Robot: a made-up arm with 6 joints. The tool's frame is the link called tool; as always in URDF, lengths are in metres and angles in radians. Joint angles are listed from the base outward.
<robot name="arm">
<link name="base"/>
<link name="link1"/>
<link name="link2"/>
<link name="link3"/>
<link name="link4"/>
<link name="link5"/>
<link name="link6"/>
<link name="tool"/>
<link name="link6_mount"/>
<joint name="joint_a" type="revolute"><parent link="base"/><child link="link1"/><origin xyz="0 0 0.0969" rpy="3.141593 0 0"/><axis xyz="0 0 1"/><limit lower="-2.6" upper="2.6"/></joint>
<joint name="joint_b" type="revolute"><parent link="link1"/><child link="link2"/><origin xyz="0.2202 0.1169 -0.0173" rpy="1.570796 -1.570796 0"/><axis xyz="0 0 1"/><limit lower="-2.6" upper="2.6"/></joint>
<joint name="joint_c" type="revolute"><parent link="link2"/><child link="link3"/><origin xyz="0.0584 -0.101 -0.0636" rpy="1.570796 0 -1.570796"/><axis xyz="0 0 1"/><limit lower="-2.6" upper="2.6"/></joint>
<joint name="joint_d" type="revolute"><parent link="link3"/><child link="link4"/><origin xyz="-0.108 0.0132 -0.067" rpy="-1.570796 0 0"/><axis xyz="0 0 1"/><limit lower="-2.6" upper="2.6"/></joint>
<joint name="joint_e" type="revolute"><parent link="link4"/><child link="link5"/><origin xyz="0.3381 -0.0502 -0.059" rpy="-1.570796 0 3.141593"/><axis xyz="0 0 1"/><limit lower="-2.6" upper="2.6"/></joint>
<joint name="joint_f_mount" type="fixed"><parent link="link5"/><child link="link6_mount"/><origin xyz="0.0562 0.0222 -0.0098"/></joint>
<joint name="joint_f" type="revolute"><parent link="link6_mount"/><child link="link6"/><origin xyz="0.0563 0.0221 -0.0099" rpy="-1.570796 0 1.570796"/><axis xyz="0 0 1"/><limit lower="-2.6" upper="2.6"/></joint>
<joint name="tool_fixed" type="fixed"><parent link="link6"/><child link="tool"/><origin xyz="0.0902 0.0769 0.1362" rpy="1.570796 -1.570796 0"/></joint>
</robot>
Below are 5 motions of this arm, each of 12 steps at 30 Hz.
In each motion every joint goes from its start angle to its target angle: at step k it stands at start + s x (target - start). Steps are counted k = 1, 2, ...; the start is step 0. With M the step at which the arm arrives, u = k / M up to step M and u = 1 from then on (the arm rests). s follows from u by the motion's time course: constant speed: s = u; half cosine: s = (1 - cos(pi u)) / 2; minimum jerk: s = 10 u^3 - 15 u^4 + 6 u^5.
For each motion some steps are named. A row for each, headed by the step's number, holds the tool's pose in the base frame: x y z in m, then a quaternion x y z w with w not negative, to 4 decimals.
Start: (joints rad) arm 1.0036 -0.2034 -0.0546 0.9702 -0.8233 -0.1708
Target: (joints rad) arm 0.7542 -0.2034 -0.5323 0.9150 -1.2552 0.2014
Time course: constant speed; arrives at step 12
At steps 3, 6, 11, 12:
3: -0.0509 -0.4845 -0.2077 0.0303 0.3964 -0.7744 0.4922
6: -0.0171 -0.4592 -0.2115 0.0537 0.3562 -0.8285 0.4288
11: 0.0440 -0.4210 -0.2191 0.0787 0.2844 -0.9024 0.3141
12: 0.0566 -0.4141 -0.2208 0.0815 0.2696 -0.9146 0.2902

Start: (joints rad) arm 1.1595 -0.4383 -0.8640 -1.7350 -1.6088 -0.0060
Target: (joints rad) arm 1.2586 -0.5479 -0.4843 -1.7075 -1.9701 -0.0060
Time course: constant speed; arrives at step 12
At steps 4, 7, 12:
4: -0.0746 -0.2265 0.1854 -0.0177 0.8563 0.4549 0.2440
7: -0.0796 -0.2281 0.1876 -0.0805 0.8641 0.4370 0.2365
12: -0.0866 -0.2261 0.1927 -0.1830 0.8667 0.4097 0.2180

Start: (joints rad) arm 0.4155 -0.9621 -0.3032 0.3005 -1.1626 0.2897
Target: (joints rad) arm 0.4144 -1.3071 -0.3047 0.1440 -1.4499 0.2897
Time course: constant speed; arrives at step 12
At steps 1, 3, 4, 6, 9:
1: 0.3600 -0.5047 0.1150 0.2900 -0.3871 -0.7022 0.5224
3: 0.3570 -0.4989 0.1379 0.3097 -0.4163 -0.6991 0.4920
4: 0.3550 -0.4957 0.1491 0.3199 -0.4302 -0.6969 0.4764
6: 0.3501 -0.4888 0.1710 0.3412 -0.4565 -0.6910 0.4446
9: 0.3404 -0.4772 0.2026 0.3749 -0.4922 -0.6788 0.3956

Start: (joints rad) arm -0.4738 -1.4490 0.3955 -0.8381 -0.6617 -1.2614
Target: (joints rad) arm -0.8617 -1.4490 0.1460 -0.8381 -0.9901 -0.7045
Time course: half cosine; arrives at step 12
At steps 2, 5, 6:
2: 0.2618 -0.2471 0.2962 0.1273 -0.7143 -0.3286 0.6046
5: 0.3101 -0.2024 0.2812 0.2596 -0.6748 -0.2663 0.6375
6: 0.3273 -0.1796 0.2752 0.3159 -0.6530 -0.2408 0.6449

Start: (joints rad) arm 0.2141 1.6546 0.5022 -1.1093 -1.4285 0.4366
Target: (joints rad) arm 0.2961 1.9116 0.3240 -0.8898 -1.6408 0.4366
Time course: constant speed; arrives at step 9
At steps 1, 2, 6, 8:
1: 0.2004 -0.2674 -0.0968 0.1678 0.2175 -0.7241 0.6326
2: 0.1871 -0.2649 -0.0989 0.1399 0.2306 -0.7350 0.6221
6: 0.1334 -0.2540 -0.1020 0.0258 0.2807 -0.7679 0.5753
8: 0.1065 -0.2477 -0.1004 -0.0323 0.3039 -0.7775 0.5496

